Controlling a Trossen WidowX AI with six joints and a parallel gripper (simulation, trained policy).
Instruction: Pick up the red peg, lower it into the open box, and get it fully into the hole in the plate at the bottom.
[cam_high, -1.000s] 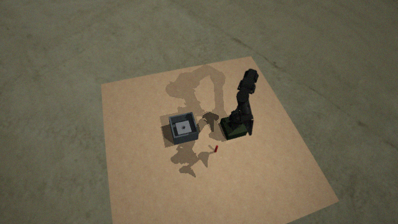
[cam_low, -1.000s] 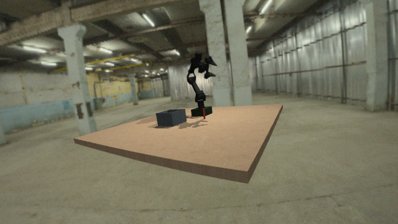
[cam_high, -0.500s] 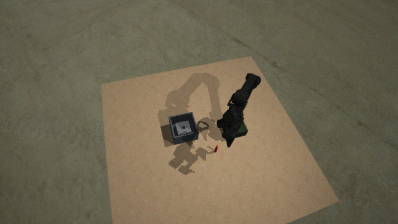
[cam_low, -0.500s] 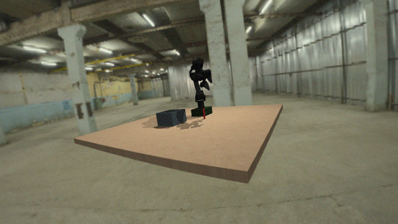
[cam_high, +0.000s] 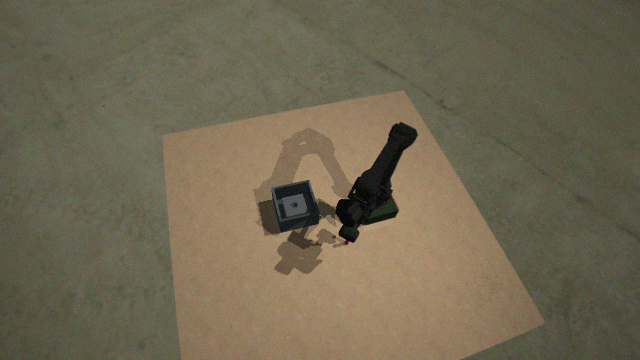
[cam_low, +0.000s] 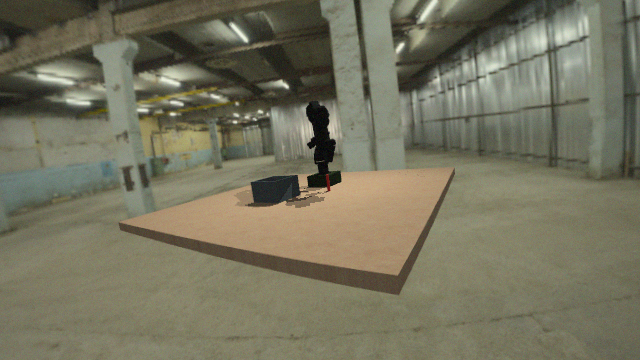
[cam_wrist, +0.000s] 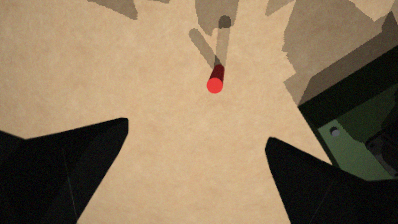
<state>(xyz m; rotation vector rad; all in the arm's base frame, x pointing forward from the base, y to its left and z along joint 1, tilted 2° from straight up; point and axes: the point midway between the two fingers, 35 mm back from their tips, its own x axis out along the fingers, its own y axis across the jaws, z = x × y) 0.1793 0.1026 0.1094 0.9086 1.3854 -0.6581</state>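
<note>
The red peg lies 1 cm ahead of my gripper tip, 2 cm to the right of it and 10 cm below it. Also, from my gripper tip: dark blue box 13 cm ahead, 24 cm to the right, 11 cm below.
</note>
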